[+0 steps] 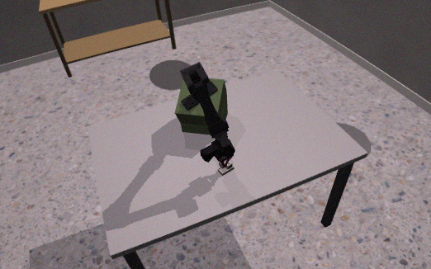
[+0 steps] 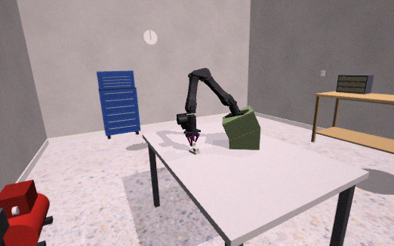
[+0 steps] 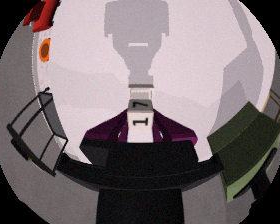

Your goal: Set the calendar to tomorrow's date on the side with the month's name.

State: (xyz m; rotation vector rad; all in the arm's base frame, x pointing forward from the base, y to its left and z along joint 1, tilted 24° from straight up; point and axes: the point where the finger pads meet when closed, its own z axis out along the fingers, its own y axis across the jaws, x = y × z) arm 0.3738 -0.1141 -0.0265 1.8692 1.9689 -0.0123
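The white cube is right at my hand. The rest, counted from my hand: calendar tray 2 cm to the left, 5 cm below.
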